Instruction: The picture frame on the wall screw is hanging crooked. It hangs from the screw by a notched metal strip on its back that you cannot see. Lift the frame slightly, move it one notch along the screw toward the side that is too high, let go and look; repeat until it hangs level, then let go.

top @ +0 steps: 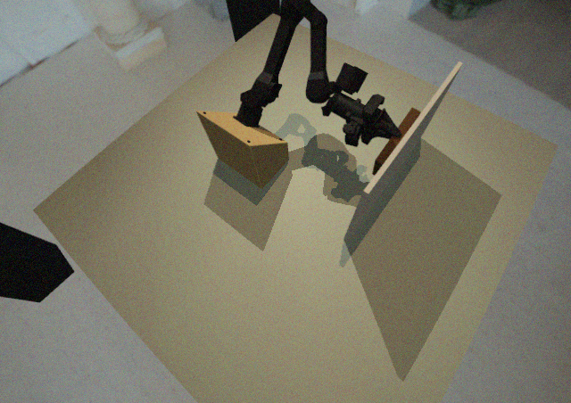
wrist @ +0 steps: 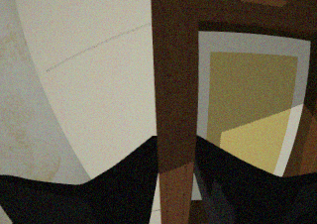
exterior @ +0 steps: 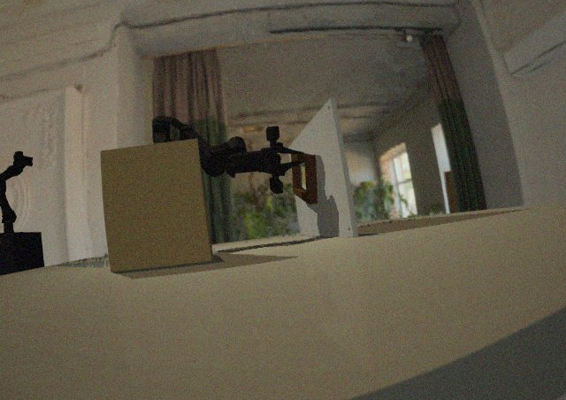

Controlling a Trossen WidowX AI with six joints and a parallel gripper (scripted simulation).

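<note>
Right now my gripper tip is 5 cm above the brown picture frame and 1 cm to the right of it. Also, from my gripper tip: white wall panel (7 cm below, 2 cm ahead).
</note>
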